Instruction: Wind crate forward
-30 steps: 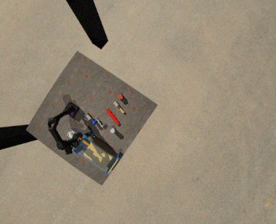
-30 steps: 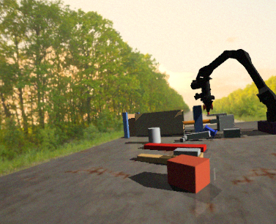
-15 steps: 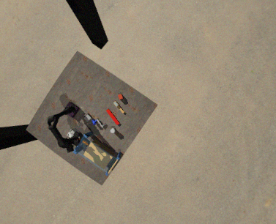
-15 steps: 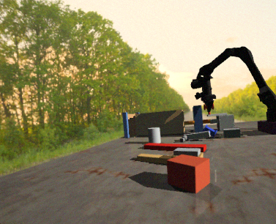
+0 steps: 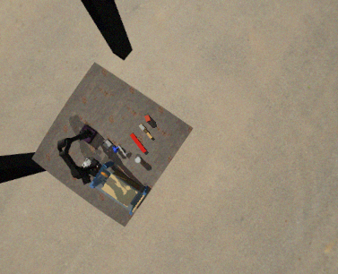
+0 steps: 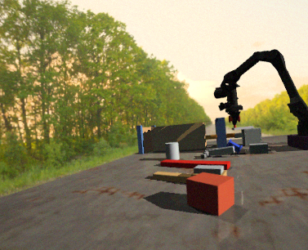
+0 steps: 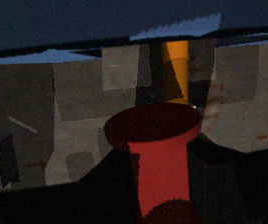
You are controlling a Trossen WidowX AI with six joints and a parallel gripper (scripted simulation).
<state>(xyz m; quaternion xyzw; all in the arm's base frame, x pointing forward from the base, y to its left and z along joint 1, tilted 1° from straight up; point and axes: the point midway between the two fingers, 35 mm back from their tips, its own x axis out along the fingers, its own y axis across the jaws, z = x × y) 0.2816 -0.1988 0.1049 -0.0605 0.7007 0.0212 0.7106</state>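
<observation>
The winch handle with red grip lies 4 cm behind my gripper tip, 2 cm to the right of it and 1 cm below it. From my gripper tip the other things lie so: dark block: 22 cm to the left, 10 cm below, 7 cm behind; then red knob: 2 cm above; then winch: 11 cm behind, 9 cm below, 5 cm to the right.
</observation>
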